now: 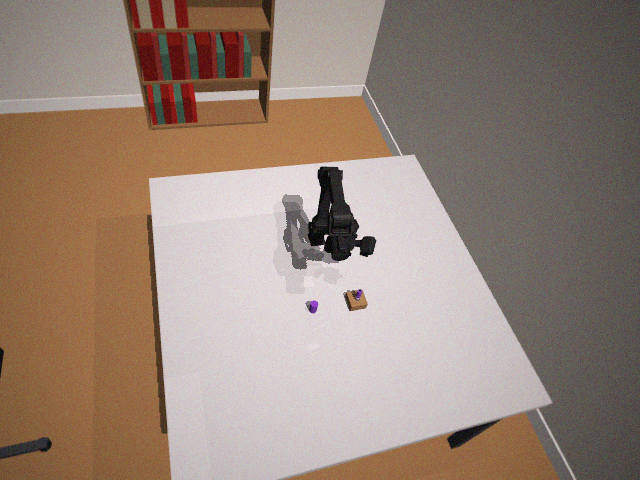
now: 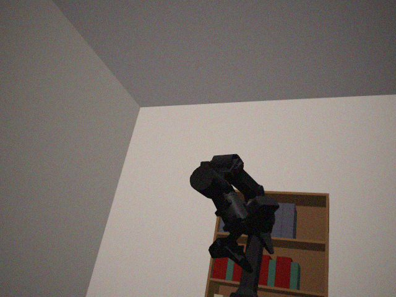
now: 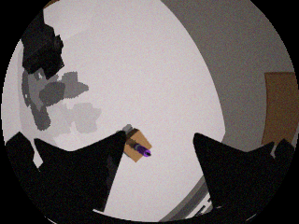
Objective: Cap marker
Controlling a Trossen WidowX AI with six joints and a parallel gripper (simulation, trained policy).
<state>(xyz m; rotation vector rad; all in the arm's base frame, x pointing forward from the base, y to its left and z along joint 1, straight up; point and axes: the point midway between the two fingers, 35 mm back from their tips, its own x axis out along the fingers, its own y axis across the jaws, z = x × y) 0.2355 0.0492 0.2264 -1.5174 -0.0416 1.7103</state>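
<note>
Right now the purple cap is 80 mm ahead of my gripper tip, 170 mm to the right of it and 170 mm below it. The rest, counted from my gripper tip: purple marker (80 mm ahead, 130 mm below).
</note>
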